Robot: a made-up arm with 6 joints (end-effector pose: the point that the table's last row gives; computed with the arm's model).
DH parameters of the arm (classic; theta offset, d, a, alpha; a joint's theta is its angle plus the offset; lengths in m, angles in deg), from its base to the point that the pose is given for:
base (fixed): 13.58 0 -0.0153 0
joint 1: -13.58 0.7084 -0.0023 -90
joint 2: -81.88 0 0.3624 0
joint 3: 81.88 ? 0.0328 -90
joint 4: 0 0.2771 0.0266 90
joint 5: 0 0.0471 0.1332 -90
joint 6: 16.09 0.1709 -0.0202 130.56
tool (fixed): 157.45 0.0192 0 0
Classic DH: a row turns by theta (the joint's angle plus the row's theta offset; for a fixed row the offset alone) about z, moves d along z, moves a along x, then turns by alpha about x.
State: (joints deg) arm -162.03 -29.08 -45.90 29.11 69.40 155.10
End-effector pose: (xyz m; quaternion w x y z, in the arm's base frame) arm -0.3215 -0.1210 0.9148 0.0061 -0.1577 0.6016 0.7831
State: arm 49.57 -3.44 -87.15 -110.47 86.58 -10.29
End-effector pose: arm 0.4042 0.2016 1.0905 0.0084 0.6206 -0.7635 -0.1783
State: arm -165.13 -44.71 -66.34 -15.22 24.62 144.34
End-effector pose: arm -0.1955 -0.0713 1.2881 0.3769 -0.4638 -0.2411 -0.7646
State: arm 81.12 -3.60 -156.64 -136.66 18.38 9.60
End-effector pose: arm 0.0589 0.2483 1.4805 0.3282 -0.9340 0.1107 -0.0881
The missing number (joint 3, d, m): -0.0468
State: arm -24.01 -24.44 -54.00 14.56 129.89 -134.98
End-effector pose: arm 0.1199 -0.0421 0.8694 0.4736 0.2284 0.2118 -0.8238
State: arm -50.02 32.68 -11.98 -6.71 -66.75 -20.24
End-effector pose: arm 0.2560 -0.2671 0.6762 0.5760 -0.2909 0.4411 0.6237
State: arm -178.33 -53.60 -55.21 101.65 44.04 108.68
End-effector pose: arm -0.2037 0.0774 1.2005 0.2908 -0.3951 -0.7976 -0.3508
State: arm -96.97 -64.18 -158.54 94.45 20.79 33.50
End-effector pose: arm -0.0747 0.7034 1.1913 0.2280 -0.8369 -0.3062 0.3923
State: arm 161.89 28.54 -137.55 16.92 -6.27 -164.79
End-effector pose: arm -0.5032 0.2380 1.3414 0.0021 -0.7791 -0.5387 -0.3207
